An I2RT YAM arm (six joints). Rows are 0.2 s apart.
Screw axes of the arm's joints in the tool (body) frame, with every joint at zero. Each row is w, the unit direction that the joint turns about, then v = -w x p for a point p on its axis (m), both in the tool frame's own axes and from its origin. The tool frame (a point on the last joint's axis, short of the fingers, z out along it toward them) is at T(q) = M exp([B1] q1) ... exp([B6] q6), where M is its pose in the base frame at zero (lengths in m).
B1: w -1 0 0 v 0.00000 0.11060 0.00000
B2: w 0 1 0 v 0.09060 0.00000 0.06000
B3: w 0 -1 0 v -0.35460 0.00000 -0.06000
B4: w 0 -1 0 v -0.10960 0.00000 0.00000
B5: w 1 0 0 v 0.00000 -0.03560 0.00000
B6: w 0 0 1 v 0.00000 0.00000 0.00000
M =
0 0 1 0.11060
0 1 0 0.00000
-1 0 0 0.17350
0 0 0 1
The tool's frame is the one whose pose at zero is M.
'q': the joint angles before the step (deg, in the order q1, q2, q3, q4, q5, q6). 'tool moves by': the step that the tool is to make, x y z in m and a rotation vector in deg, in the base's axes. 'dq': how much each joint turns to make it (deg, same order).
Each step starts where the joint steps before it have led.
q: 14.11 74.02 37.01 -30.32 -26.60 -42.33
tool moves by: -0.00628 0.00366 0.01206 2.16 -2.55 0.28
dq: 1.22 -3.79 -0.30 0.26 -0.92 1.63
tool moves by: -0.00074 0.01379 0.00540 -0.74 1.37 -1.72
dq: 3.95 0.21 1.42 -0.32 2.83 5.48
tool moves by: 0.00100 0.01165 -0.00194 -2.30 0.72 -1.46
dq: 3.28 1.55 0.75 0.71 3.85 3.63
